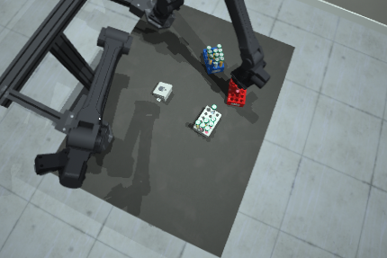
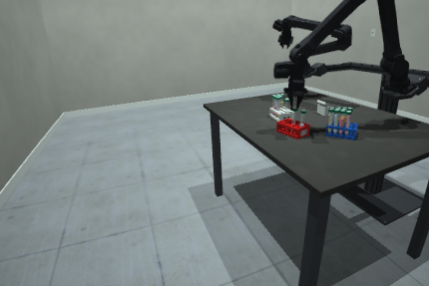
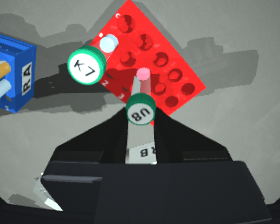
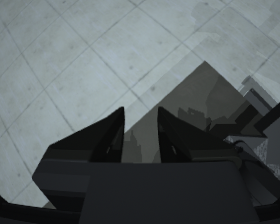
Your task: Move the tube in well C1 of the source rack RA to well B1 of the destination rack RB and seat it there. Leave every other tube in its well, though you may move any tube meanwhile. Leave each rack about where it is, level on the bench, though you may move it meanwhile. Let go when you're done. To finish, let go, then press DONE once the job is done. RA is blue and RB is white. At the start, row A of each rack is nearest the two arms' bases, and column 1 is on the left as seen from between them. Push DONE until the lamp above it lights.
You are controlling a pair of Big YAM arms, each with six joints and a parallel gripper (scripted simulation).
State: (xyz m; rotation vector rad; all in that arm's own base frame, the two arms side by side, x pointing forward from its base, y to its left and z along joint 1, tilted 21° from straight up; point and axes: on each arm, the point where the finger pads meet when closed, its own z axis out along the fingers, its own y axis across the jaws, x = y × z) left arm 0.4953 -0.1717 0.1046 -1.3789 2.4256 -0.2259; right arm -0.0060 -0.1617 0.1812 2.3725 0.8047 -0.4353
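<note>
Right now the tube is 60 mm below my left hand. The rest, counted from my left hand: white rack RB (80 mm behind, 200 mm to the right, 100 mm below); red rack (10 mm ahead, 100 mm below); white button box (360 mm behind, 140 mm to the right, 80 mm below).
</note>
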